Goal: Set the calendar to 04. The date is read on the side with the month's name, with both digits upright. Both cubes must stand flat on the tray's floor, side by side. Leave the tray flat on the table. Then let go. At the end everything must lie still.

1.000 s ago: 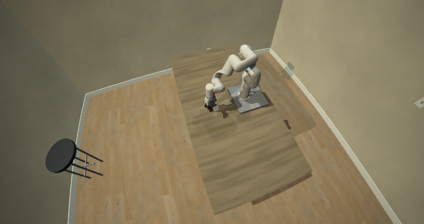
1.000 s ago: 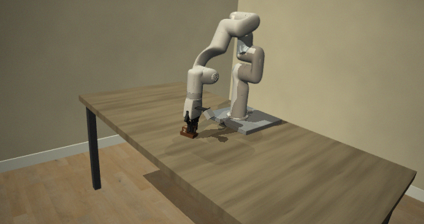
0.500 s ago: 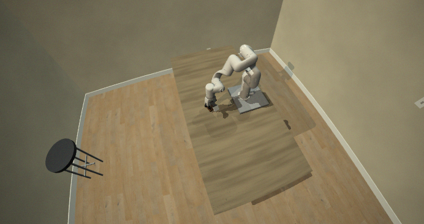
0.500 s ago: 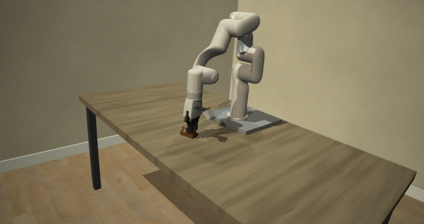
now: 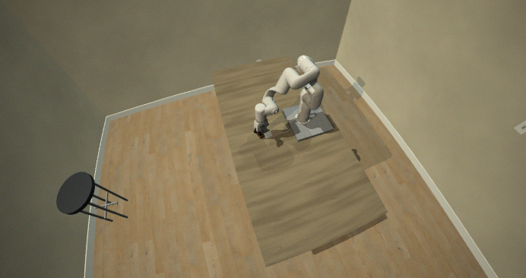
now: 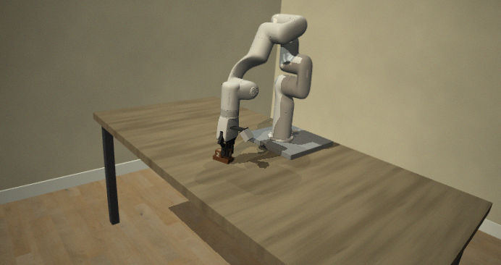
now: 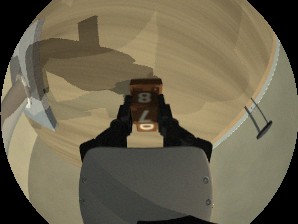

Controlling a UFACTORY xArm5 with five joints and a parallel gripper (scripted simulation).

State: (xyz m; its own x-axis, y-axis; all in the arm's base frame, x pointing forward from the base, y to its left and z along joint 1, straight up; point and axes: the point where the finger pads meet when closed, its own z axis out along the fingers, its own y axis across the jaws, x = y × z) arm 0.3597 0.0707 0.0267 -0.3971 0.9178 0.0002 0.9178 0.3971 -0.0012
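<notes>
Now: hand 1 cm short of the brown tray, 2 cm to the left of it and 4 cm above it.
</notes>
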